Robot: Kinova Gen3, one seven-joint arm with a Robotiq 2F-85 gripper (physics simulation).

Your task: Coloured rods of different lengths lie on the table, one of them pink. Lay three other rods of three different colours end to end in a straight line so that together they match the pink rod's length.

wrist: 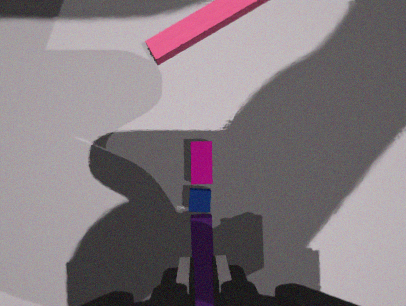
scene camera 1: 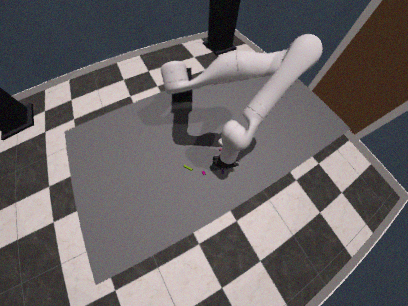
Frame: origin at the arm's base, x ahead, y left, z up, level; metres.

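Seen in the pictures: gripper, between the fingertips: (wrist: 203, 276) (scene camera 1: 222, 168).
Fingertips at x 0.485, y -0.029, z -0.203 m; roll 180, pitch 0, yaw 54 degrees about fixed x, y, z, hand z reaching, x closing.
A point is followed by its place in that frame.
The long pink rod (wrist: 200, 31) {y 0.042, x 0.392, z -0.196 m} lies slanted at the top of the wrist view, its far end cut off; a small bit of it (scene camera 1: 220, 149) {y 0.024, x 0.387, z -0.199 m} shows beside the arm in the scene view. A magenta rod (scene camera 1: 203, 173) (wrist: 201, 162) and a short blue rod (wrist: 200, 200) {y -0.007, x 0.454, z -0.196 m} lie in one line with a small gap between them. My gripper (scene camera 1: 223, 169) {y -0.029, x 0.485, z -0.202 m} (wrist: 203, 276) {y -0.029, x 0.485, z -0.202 m} is shut on a dark purple rod (wrist: 202, 240) {y -0.018, x 0.469, z -0.195 m}, which points along that line. Its front end is just short of the blue rod, with a narrow gap showing. The purple rod's height above the table is unclear.
A yellow-green rod (scene camera 1: 188, 167) {y -0.182, x 0.385, z -0.196 m} lies beyond the magenta rod in the scene view. The arm's shadow falls across the grey table surface (scene camera 1: 125, 200) {y -0.536, x 0.367, z -0.207 m}. Black posts (scene camera 1: 222, 25) stand beyond it.
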